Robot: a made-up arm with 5 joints.
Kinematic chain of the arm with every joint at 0, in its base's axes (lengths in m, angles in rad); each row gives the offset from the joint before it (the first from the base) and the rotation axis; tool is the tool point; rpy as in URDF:
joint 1: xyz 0.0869 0 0.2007 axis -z
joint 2: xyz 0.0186 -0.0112 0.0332 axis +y
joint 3: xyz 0.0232 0 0.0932 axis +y
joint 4: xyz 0.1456 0 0.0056 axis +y
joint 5: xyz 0.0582 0.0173 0 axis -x
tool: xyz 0 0 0 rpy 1.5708 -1.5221 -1.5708
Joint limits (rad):
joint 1: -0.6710..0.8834
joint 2: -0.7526..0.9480
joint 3: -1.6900..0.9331
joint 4: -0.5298..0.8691
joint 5: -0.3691..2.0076
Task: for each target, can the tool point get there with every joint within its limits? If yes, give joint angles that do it. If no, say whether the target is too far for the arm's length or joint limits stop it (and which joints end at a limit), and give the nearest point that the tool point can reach.
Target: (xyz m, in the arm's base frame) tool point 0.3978 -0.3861 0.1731
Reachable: no: too far | nearest point 0.2856 -0.2324 0.2203 | short by 0.196 m
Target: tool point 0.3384 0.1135 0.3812
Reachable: yes | joints -0.4020 0.6854 -1.2068 0.3051 1.8237
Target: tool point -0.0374 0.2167 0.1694
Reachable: no: joint limits stop it (at a limit: joint 1, joint 3, joint 4) | nearest point 0.1255 0.0384 0.1119 | short by 0.248 m
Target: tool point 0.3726 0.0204 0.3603
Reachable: yes | joints -0.0501 0.7417 -0.9799 -0.3768 0.3862
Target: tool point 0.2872 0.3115 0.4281
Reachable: no: too far | nearest point 0.3004 0.1773 0.3854 | short by 0.141 m
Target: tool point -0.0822 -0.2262 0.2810
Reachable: no: joint limits stop it (at a limit: joint 1, joint 2, joint 3, joint 4) | nearest point -0.0740 -0.1199 0.4170 | short by 0.173 m
